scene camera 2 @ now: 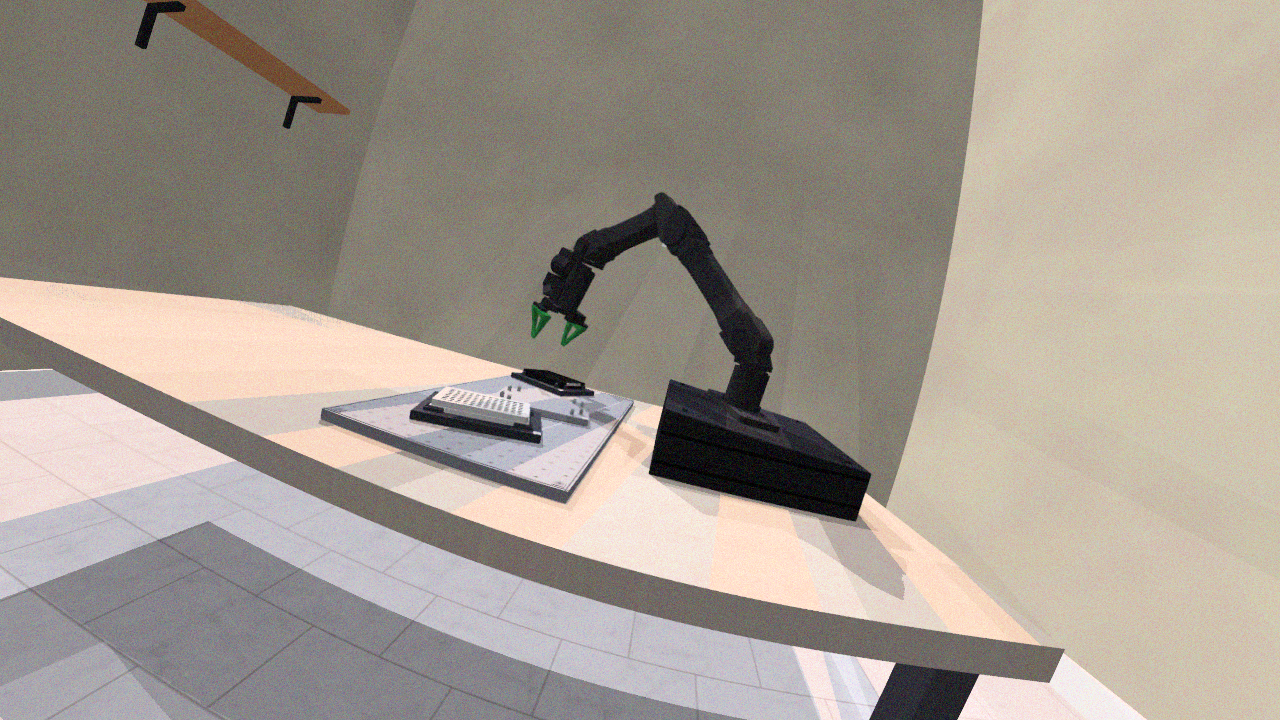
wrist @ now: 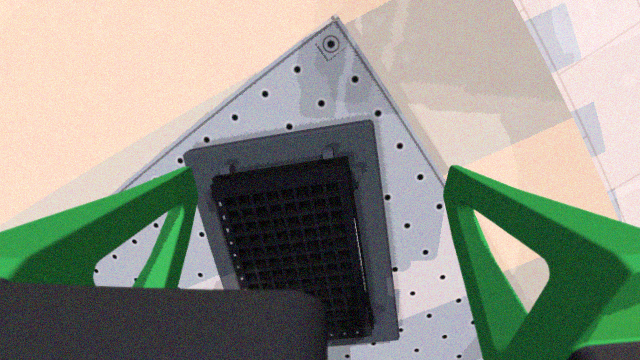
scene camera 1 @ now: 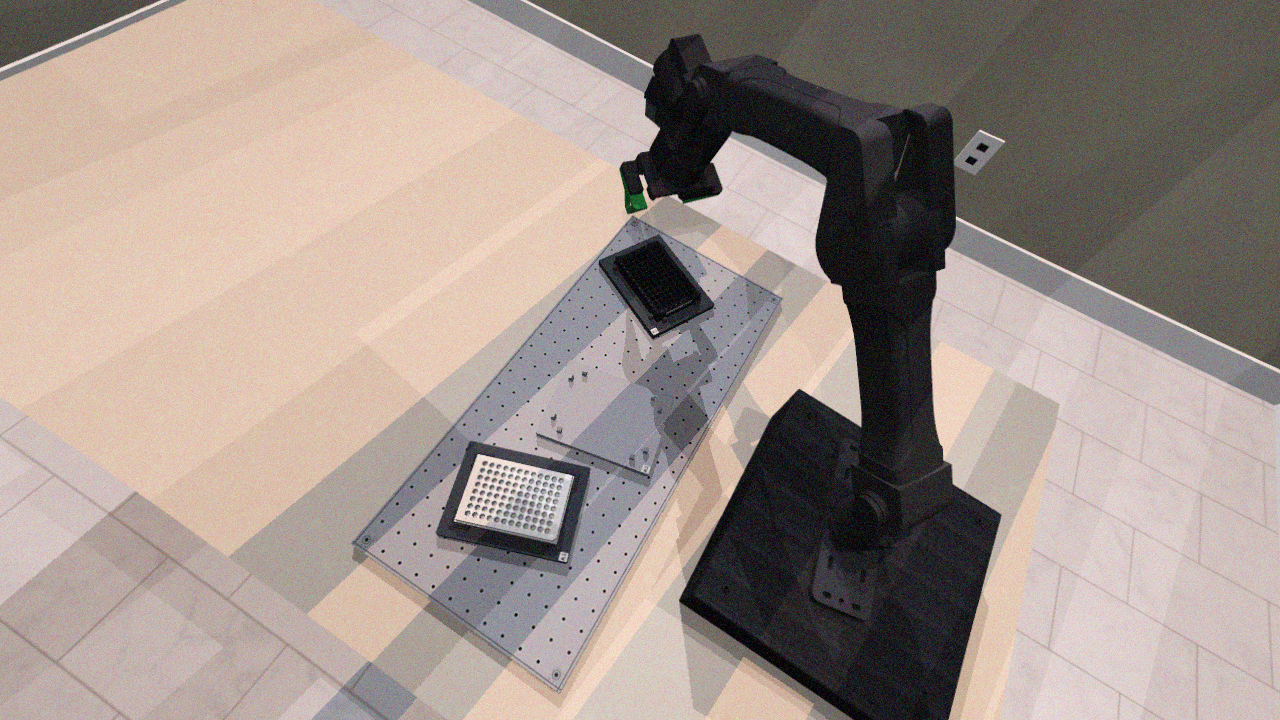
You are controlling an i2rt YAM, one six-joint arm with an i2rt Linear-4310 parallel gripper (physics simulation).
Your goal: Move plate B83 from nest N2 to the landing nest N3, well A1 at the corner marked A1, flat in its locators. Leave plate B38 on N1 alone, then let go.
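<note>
A black well plate (scene camera 1: pixel 657 279) (scene camera 2: pixel 553 377) (wrist: pixel 300 240) sits in a dark nest (scene camera 1: pixel 680 318) (wrist: pixel 280 149) at the board's far end. A white well plate (scene camera 1: pixel 514 497) (scene camera 2: pixel 483 405) sits in a dark nest (scene camera 1: pixel 576 505) (scene camera 2: pixel 474 430) at the near end. Between them is a low nest with small locator pins, a thin edge bar (scene camera 1: pixel 590 454) and a corner tag (scene camera 1: pixel 645 468). Plate and nest numbers are not readable. My gripper (scene camera 1: pixel 666 202) (scene camera 2: pixel 550 340) (wrist: pixel 320 180) is open and empty, above the black plate, its green fingers either side in the wrist view.
The perforated board (scene camera 1: pixel 501 617) (scene camera 2: pixel 537 479) carries all three nests. The arm's black base block (scene camera 1: pixel 751 573) (scene camera 2: pixel 751 474) stands beside it on the wooden table (scene camera 1: pixel 268 223). A wall shelf (scene camera 2: pixel 250 53) hangs at the upper left in scene camera 2.
</note>
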